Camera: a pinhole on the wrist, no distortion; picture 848 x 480 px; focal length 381.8 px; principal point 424.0 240.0 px. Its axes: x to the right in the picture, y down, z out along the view. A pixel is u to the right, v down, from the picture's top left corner.
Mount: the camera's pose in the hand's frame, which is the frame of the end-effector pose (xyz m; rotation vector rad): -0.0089 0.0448 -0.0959 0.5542 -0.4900 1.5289
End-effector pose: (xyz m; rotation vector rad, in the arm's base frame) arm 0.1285 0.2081 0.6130 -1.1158 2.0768 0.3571
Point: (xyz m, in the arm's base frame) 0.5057 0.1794 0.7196
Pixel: 239 446
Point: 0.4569 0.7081 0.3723
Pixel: 736 423
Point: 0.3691 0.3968 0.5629
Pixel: 556 426
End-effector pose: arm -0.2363 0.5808 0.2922 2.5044 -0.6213 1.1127
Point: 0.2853 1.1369 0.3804
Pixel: 58 94
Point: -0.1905 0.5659 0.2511
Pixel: 541 235
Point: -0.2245 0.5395 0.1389
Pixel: 645 436
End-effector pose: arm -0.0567 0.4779 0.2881 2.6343 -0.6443 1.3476
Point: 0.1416 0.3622 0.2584
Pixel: 676 66
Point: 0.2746 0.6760 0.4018
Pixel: 275 66
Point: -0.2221 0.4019 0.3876
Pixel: behind the camera
